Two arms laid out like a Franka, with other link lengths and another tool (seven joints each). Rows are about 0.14 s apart.
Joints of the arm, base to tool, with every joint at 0 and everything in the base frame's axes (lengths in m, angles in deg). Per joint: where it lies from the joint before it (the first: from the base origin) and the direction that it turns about. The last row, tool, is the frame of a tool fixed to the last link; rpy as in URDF.
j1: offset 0 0 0.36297 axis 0 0 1
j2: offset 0 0 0 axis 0 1 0
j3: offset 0 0 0.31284 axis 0 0 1
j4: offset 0.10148 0 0 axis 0 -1 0
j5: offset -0.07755 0 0.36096 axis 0 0 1
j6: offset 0 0 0 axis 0 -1 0
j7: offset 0.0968 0 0 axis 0 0 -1
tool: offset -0.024 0.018 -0.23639 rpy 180 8.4 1.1
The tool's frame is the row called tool.
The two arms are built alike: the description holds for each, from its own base.
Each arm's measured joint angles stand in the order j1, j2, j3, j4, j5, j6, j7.
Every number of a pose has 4 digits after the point.
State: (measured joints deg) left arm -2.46 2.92 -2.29 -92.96 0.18 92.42 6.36; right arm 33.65 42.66 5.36 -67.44 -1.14 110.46 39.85
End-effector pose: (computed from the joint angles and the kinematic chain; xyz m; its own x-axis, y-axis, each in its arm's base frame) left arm 0.5447 -0.0237 0.4700 0.9636 -0.1711 -0.2053 -0.1739 -0.9847 0.0044; right arm 0.5690 0.4801 0.2402 0.9860 -0.0070 -0.1668 -0.0139 -0.9991 -0.0403
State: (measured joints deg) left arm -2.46 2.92 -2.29 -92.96 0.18 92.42 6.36; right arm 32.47 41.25 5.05 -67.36 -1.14 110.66 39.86
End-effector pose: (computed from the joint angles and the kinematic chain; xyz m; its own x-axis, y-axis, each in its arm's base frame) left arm 0.5447 -0.0237 0.4700 0.9636 -0.1711 -0.2053 -0.1739 -0.9847 0.0044; right arm 0.5842 0.4678 0.2591 0.9896 -0.0297 -0.1408 -0.0377 -0.9978 -0.0543
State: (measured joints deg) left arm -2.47 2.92 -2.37 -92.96 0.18 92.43 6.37; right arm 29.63 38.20 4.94 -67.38 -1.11 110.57 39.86
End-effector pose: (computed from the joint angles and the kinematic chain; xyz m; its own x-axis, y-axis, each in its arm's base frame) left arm 0.5447 -0.0245 0.4700 0.9634 -0.1728 -0.2051 -0.1756 -0.9844 0.0045; right arm 0.6108 0.4393 0.2984 0.9922 -0.0773 -0.0982 -0.0855 -0.9929 -0.0827
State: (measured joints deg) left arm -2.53 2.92 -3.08 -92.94 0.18 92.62 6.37; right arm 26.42 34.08 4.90 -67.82 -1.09 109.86 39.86
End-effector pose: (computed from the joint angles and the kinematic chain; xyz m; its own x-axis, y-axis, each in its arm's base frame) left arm 0.5452 -0.0318 0.4703 0.9617 -0.1859 -0.2015 -0.1889 -0.9820 0.0048; right arm 0.6332 0.4033 0.3470 0.9899 -0.1309 -0.0545 -0.1363 -0.9845 -0.1106
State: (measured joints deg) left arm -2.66 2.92 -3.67 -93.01 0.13 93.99 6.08; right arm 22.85 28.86 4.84 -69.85 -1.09 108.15 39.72
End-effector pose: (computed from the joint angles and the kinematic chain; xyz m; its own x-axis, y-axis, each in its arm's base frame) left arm 0.5501 -0.0395 0.4713 0.9646 -0.1937 -0.1792 -0.1962 -0.9806 0.0039; right arm 0.6439 0.3566 0.3931 0.9817 -0.1883 -0.0296 -0.1905 -0.9743 -0.1205
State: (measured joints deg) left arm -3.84 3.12 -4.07 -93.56 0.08 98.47 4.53; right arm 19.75 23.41 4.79 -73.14 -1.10 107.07 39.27
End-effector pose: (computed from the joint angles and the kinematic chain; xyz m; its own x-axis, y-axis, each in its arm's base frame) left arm 0.5650 -0.0577 0.4709 0.9740 -0.1954 -0.1149 -0.1967 -0.9805 0.0006; right arm 0.6439 0.3139 0.4307 0.9727 -0.2320 -0.0092 -0.2313 -0.9649 -0.1247
